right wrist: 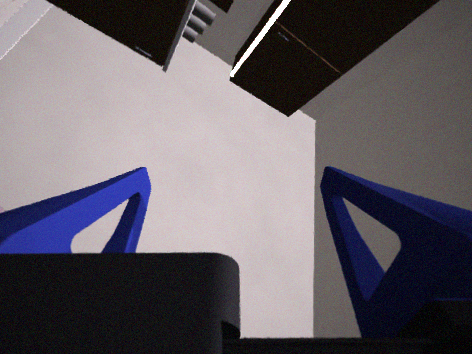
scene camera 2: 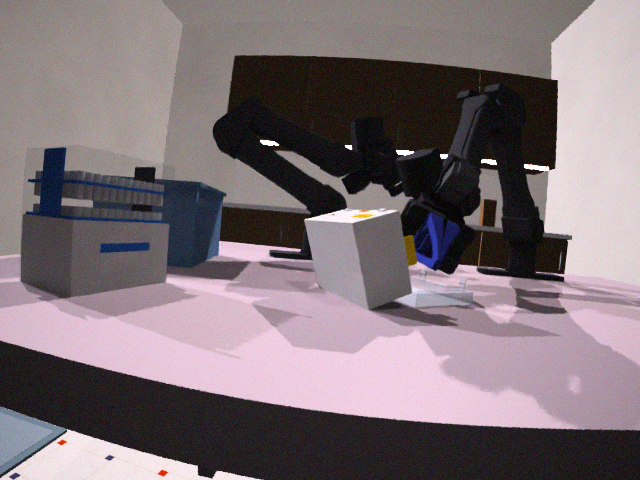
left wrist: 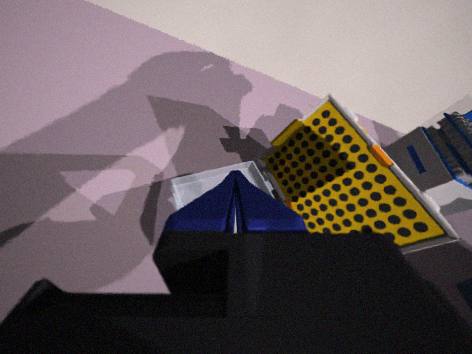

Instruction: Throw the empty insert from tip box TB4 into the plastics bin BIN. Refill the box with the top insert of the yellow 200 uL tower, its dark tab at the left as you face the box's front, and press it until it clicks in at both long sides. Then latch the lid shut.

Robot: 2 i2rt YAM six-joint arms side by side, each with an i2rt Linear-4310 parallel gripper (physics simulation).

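Where they show: left gripper, fingertip midpoint: (scene camera 2: 436,265) (left wrist: 235,177); right gripper, fingertip midpoint: (right wrist: 235,176); left arm's base at its link origin: (scene camera 2: 519,276).
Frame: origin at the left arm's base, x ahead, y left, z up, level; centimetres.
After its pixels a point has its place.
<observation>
The tip box, white (scene camera 2: 336,258) @(x 47.9, y -40.1, z 4.3 cm) (left wrist: 432,244) @(x 39.8, y -40.2, z 8.6 cm), stands tilted on the table. Its yellow perforated insert (left wrist: 345,182) @(x 44.4, y -37.1, z 6.7 cm) faces the opened clear lid (scene camera 2: 439,298) @(x 46.8, y -28.8, z 1.0 cm) (left wrist: 200,185) @(x 44.8, y -26.8, z 0.2 cm); the holes look dark and no tips show. A yellow tab (scene camera 2: 409,249) @(x 48.9, y -32.8, z 6.0 cm) (left wrist: 287,132) @(x 48.6, y -32.7, z 6.2 cm) sticks out at one edge of the insert. My left gripper (scene camera 2: 431,258) @(x 43.9, y -28.9, z 4.3 cm) (left wrist: 235,177) @(x 43.9, y -28.9, z 4.3 cm) is shut with nothing between the fingers, close beside the insert face in scene camera 2, above the lid. My right gripper (right wrist: 235,176) @(x -14.4, y -29.8, z 24.6 cm) is open and empty, facing the wall; its fingers are hidden in scene camera 2. The yellow tower does not show.
A blue bin (scene camera 2: 191,222) @(x 39.2, y -61.3, z 6.4 cm) stands at the back left of the table. In front of it is a grey box (scene camera 2: 118,263) @(x 57.3, y -59.2, z 2.5 cm) (left wrist: 432,175) @(x 52.4, y -58.3, z 4.8 cm) with stacked blue inserts full of grey tips. The table's dark front edge (scene camera 2: 310,423) @(x 71.7, y -38.6, z -0.7 cm) runs across scene camera 2.
</observation>
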